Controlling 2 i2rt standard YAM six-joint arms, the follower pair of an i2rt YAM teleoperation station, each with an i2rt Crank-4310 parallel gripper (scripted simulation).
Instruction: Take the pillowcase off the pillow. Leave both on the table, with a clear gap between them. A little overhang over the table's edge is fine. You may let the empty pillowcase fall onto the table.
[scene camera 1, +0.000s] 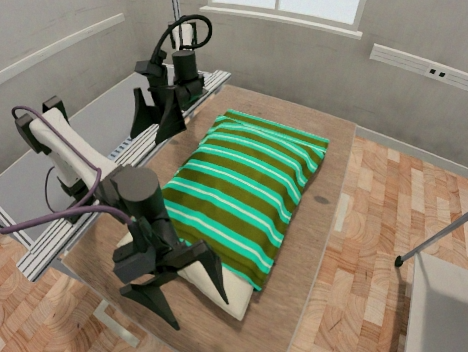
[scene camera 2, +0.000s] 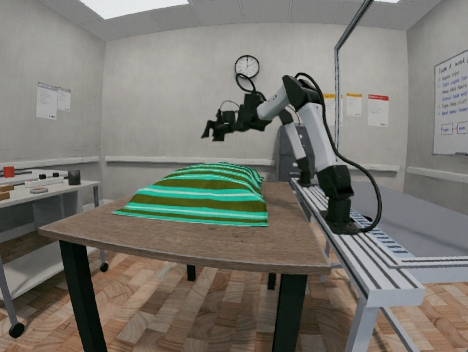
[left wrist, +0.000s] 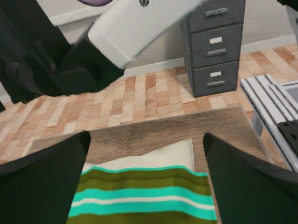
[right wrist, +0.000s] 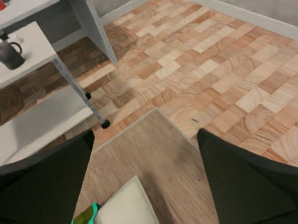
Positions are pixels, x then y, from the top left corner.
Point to a cream pillow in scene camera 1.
At 238, 290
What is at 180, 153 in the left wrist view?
A cream pillow.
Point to my right gripper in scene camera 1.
203, 317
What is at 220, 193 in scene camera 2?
A striped pillowcase.
